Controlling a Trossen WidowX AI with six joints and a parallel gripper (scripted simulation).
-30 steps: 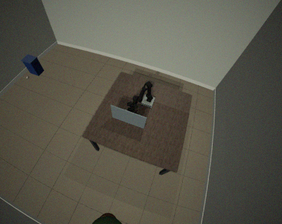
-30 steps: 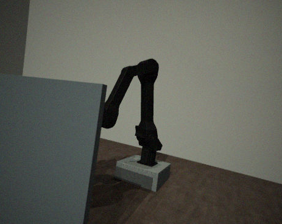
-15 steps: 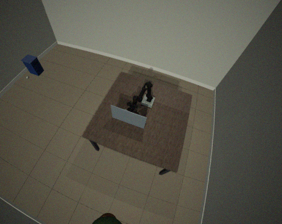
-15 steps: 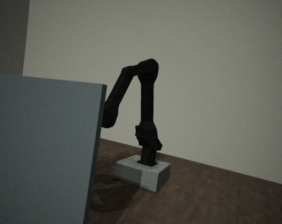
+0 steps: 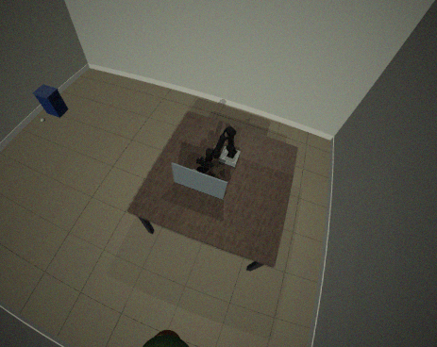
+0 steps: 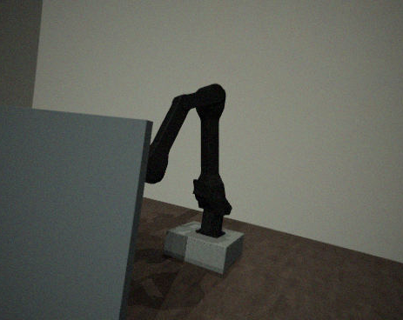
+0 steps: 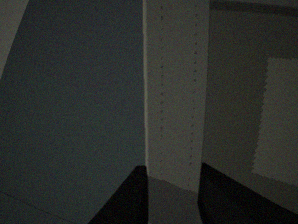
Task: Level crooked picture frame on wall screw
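Right now my gripper tip is 50 mm above the grey picture frame, 30 mm to the left of it and 10 mm short of it. Round my gripper tip: blue-grey wall panel: 60 mm below, 20 mm ahead, 10 mm to the right.
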